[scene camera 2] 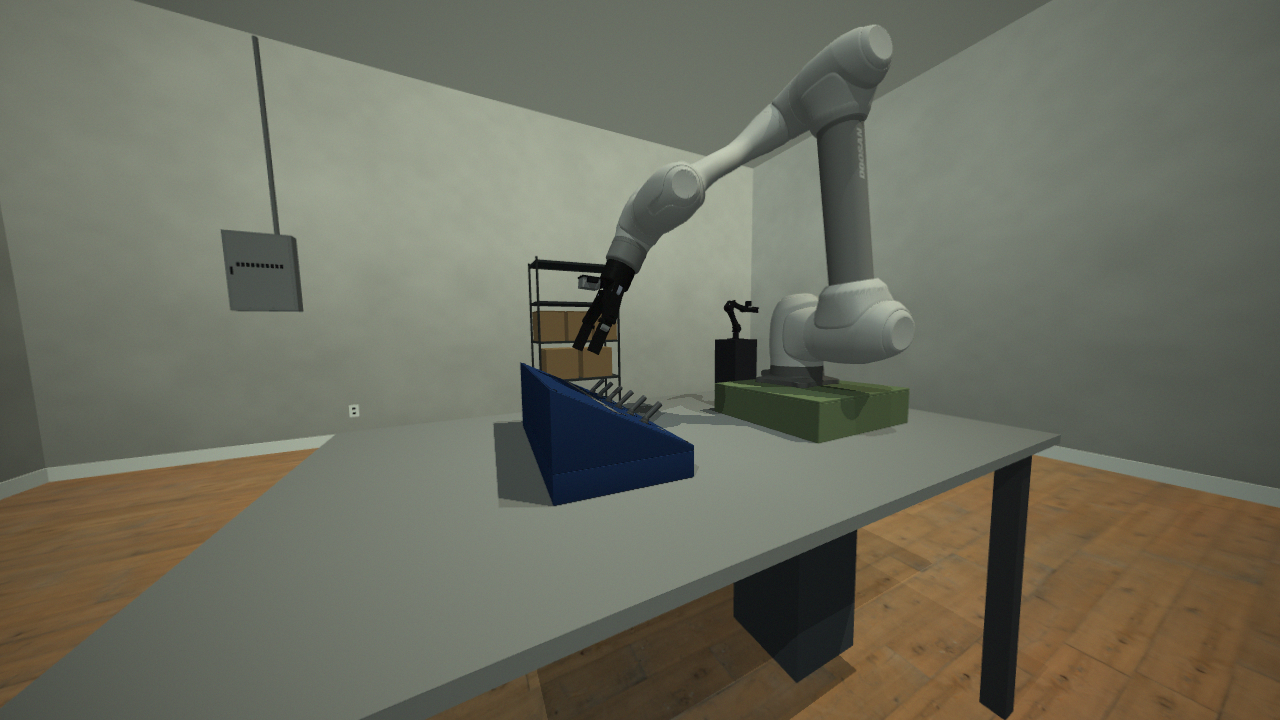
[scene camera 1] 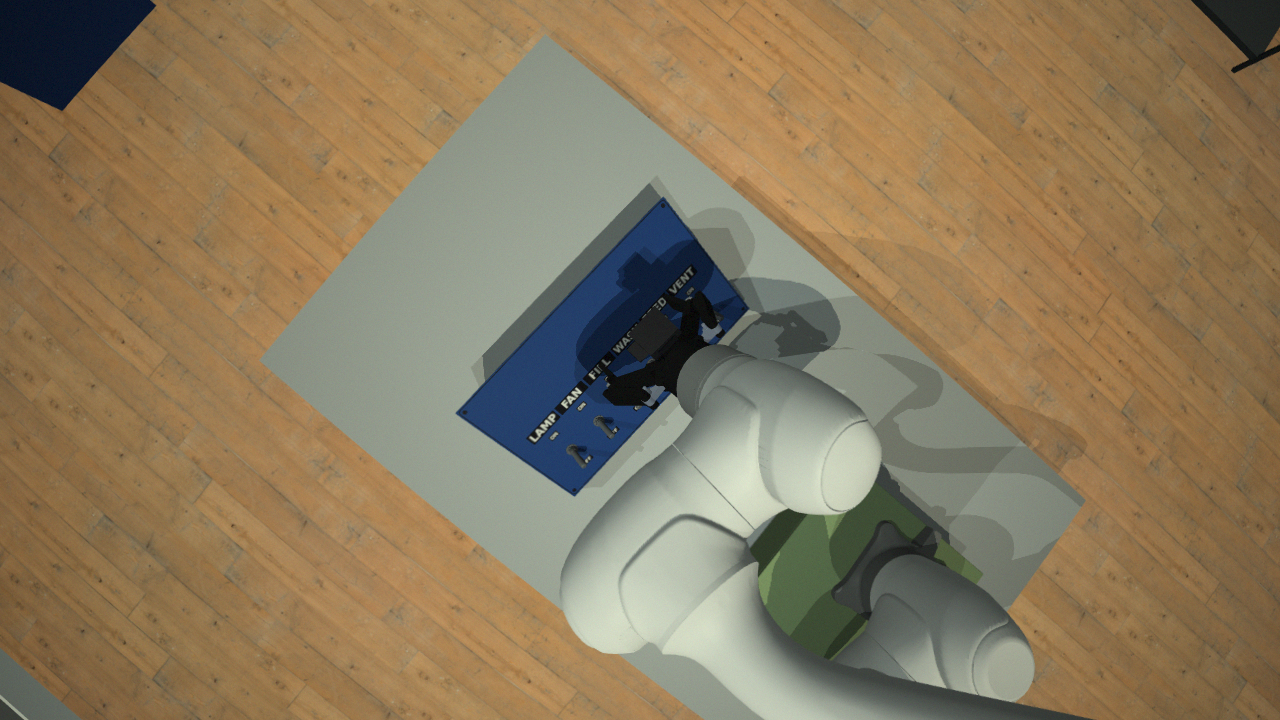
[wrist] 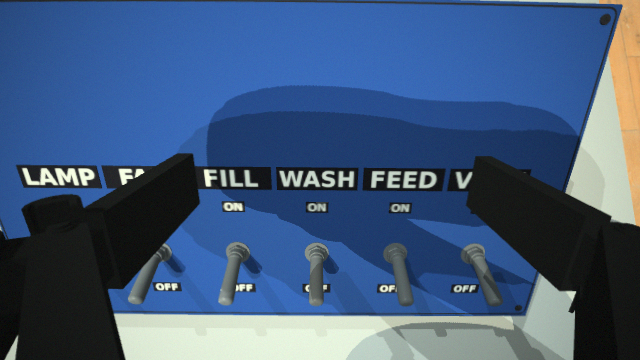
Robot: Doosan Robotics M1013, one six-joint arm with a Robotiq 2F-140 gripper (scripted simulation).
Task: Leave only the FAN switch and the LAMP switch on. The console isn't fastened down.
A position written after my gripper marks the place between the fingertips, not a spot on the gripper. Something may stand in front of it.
Observation:
I see my gripper (scene camera 1: 637, 335) and a blue wedge-shaped console (scene camera 1: 546, 398).
The blue wedge-shaped console is seen too in scene camera 2 (scene camera 2: 585, 447) and in the wrist view (wrist: 354, 137). My gripper shows as well in scene camera 2 (scene camera 2: 584, 350) and in the wrist view (wrist: 334, 180).

